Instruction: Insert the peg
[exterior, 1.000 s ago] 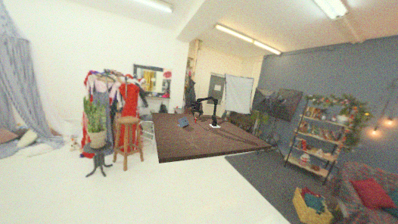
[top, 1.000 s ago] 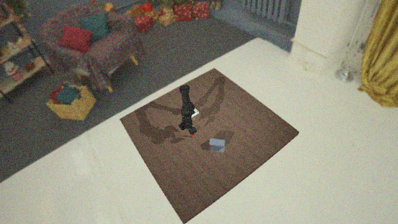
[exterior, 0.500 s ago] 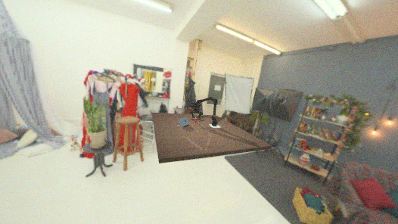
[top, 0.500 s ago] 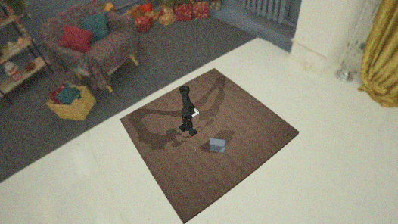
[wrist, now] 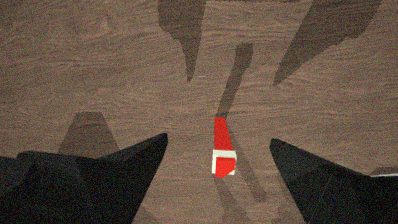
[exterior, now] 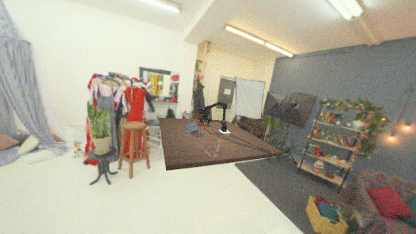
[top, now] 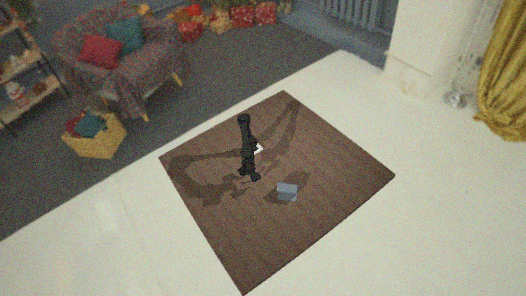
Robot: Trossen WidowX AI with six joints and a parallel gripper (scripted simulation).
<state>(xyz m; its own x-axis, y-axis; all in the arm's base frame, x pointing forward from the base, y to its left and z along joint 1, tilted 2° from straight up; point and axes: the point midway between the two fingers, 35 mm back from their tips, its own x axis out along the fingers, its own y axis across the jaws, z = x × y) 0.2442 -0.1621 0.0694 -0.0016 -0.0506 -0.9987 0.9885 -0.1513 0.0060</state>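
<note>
Now: gripper tip 10 mm below the red peg. The rest, counted from my gripper tip: grey sloped panel (230 mm ahead, 130 mm to the left, 10 mm above).
</note>
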